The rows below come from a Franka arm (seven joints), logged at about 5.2 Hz.
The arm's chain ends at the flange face. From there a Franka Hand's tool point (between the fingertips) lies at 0.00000 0.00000 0.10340 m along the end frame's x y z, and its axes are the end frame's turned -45 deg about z.
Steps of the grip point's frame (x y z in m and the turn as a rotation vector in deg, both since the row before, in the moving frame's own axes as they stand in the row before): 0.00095 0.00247 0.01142 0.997 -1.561 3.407; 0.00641 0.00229 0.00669 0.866 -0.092 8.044; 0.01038 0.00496 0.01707 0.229 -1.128 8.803; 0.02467 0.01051 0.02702 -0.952 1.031 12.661; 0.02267 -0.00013 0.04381 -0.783 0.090 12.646; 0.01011 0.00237 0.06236 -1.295 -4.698 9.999; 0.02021 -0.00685 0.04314 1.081 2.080 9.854; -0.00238 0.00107 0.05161 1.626 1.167 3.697; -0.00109 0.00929 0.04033 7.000 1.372 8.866
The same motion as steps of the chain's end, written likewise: 0.00570 0.00045 0.01147 -0.399 -1.809 3.407; 0.00730 -0.00184 0.00670 0.547 -0.677 8.044; 0.01266 -0.00484 0.01709 -0.636 -0.960 8.803; 0.02236 -0.01019 0.02705 0.056 1.402 12.661; 0.01493 -0.01712 0.04382 -0.490 0.617 12.646; 0.01381 -0.01269 0.06273 -4.238 -2.406 9.999; 0.00783 -0.01523 0.04323 2.235 0.706 9.854; -0.00046 0.00602 0.05167 1.975 -0.325 3.697; 0.01211 0.01851 0.04113 5.920 -3.980 8.866
